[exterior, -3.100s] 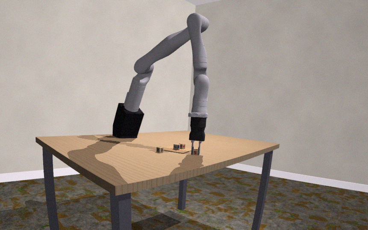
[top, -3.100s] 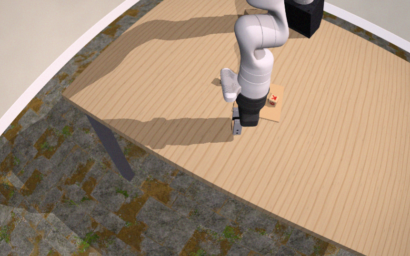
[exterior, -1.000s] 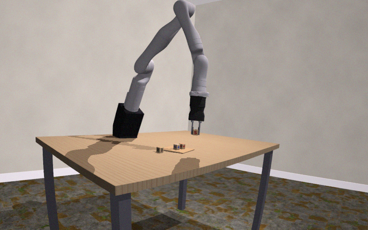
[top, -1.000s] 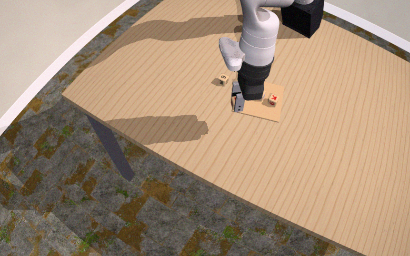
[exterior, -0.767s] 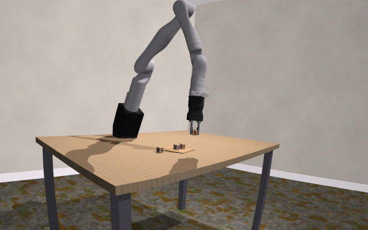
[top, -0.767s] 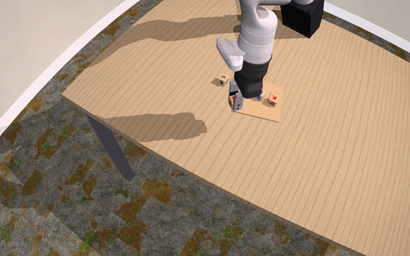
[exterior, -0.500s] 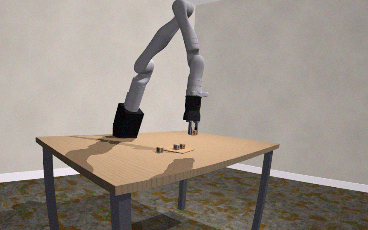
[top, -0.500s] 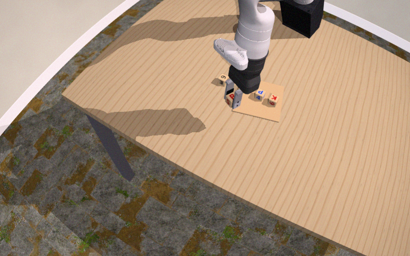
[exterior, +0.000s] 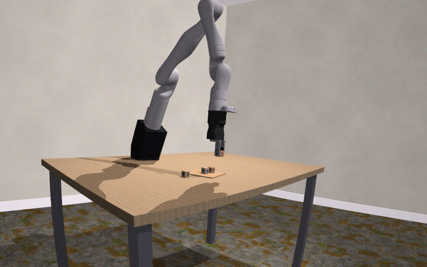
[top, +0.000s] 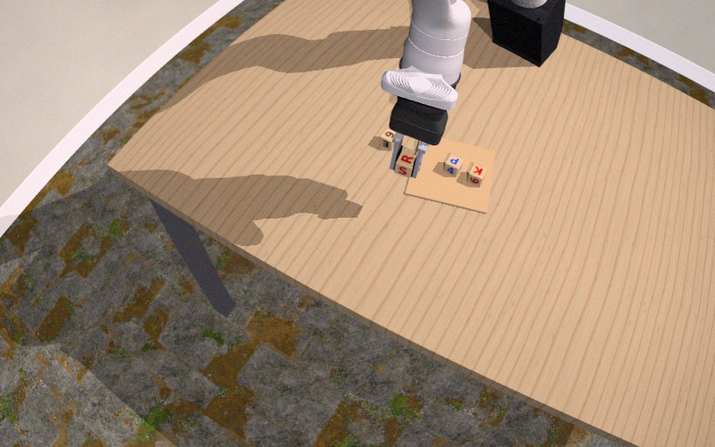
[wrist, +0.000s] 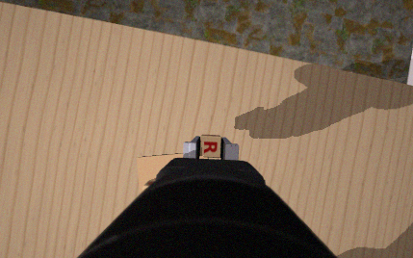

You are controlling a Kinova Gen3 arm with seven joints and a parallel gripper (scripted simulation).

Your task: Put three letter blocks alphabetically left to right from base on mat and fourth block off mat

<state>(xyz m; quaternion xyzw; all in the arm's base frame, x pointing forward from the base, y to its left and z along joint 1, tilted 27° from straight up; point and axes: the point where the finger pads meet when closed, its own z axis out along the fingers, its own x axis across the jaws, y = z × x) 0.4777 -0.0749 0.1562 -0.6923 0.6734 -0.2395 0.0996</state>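
The tan mat is 100 mm behind my hand, 60 mm to the left of it and 110 mm below it. Round my hand: block 120 mm behind, 70 mm to the right, 100 mm below.
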